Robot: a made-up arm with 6 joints.
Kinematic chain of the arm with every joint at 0, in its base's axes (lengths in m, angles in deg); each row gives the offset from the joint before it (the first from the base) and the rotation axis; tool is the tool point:
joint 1: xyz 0 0 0.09 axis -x
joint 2: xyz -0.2 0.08 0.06 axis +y
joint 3: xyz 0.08 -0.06 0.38 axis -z
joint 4: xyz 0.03 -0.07 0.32 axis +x
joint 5: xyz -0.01 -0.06 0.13 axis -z
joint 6: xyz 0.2 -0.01 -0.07 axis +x
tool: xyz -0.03 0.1 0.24
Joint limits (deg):
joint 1: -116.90..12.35
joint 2: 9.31..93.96
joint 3: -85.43..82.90
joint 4: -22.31..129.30
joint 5: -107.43..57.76
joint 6: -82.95..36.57
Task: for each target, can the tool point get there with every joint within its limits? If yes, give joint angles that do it. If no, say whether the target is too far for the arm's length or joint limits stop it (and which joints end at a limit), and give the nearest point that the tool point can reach.
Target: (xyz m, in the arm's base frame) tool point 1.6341 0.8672 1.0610
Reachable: no: too far | nearest point 0.7379 0.2805 0.6522 | short by 1.146 m
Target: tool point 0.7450 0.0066 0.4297
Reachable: yes | joints -16.52 65.02 64.04 -10.08 -76.79 -2.67
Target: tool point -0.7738 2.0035 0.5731
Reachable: no: too far | nearest point -0.2249 0.4193 0.7995 | short by 1.692 m
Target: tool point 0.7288 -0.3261 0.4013
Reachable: yes | joints -12.14 56.76 3.06 39.09 -8.90 11.49
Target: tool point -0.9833 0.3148 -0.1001
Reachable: no: joint limits stop it (at a limit: joint 1, joint 2, joint 5, joint 6) | nearest point -0.3413 -0.3754 -0.2091 | short by 0.949 m
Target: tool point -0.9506 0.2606 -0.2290
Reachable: no: joint limits stop it (at a limit: joint 1, joint 2, joint 5, joint 6) | nearest point -0.3440 -0.3739 -0.2504 | short by 0.878 m
